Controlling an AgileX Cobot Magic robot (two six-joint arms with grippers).
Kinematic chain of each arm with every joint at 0, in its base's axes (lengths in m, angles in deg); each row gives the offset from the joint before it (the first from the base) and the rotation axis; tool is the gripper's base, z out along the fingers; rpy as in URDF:
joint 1: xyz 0 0 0.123 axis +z
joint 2: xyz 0 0 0 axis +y
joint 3: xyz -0.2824 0 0.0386 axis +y
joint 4: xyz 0.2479 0 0.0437 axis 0.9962 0 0.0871
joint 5: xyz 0 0 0 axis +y
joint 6: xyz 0.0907 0 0.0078 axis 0.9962 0 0.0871
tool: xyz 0 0 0 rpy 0 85 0
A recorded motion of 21 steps. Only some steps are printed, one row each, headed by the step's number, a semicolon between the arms.
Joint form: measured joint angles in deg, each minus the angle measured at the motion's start. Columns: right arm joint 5, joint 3, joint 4, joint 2, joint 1, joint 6; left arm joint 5, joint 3, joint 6, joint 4, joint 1, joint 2.
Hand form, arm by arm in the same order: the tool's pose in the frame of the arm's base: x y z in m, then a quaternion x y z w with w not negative. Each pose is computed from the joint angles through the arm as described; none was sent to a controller.
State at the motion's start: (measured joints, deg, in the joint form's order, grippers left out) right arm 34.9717 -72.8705 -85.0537 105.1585 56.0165 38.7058; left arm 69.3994 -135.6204 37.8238 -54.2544 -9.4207 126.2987
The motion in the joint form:
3: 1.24 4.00 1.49 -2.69 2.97 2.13; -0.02 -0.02 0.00 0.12 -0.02 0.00
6: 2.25 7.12 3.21 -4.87 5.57 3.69; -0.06 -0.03 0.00 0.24 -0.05 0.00
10: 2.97 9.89 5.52 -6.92 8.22 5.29; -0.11 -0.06 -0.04 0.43 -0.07 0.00
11: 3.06 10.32 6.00 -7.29 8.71 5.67; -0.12 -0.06 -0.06 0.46 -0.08 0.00
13: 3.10 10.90 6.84 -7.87 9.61 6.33; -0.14 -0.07 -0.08 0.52 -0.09 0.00
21: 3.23 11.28 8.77 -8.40 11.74 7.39; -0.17 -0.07 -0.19 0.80 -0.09 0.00
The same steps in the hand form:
3: 0.2473 0.3074 0.2492 -0.54814 0.64940 -0.19847 0.48829; 0.4613 -0.1467 0.3706 0.31762 0.78811 -0.37492 0.37072
6: 0.2272 0.3052 0.2469 -0.54846 0.65789 -0.18376 0.48229; 0.4613 -0.1469 0.3706 0.31790 0.78836 -0.37398 0.37089
10: 0.2075 0.3031 0.2446 -0.54709 0.66906 -0.16452 0.47539; 0.4614 -0.1469 0.3705 0.31798 0.78890 -0.37254 0.37113
11: 0.2040 0.3028 0.2444 -0.54601 0.67170 -0.15996 0.47445; 0.4614 -0.1469 0.3705 0.31792 0.78902 -0.37238 0.37108
13: 0.1977 0.3031 0.2445 -0.54441 0.67579 -0.15064 0.47354; 0.4614 -0.1469 0.3705 0.31790 0.78920 -0.37195 0.37115
21: 0.1849 0.3073 0.2444 -0.54301 0.68263 -0.13077 0.47122; 0.4616 -0.1467 0.3702 0.31754 0.79040 -0.37006 0.37080

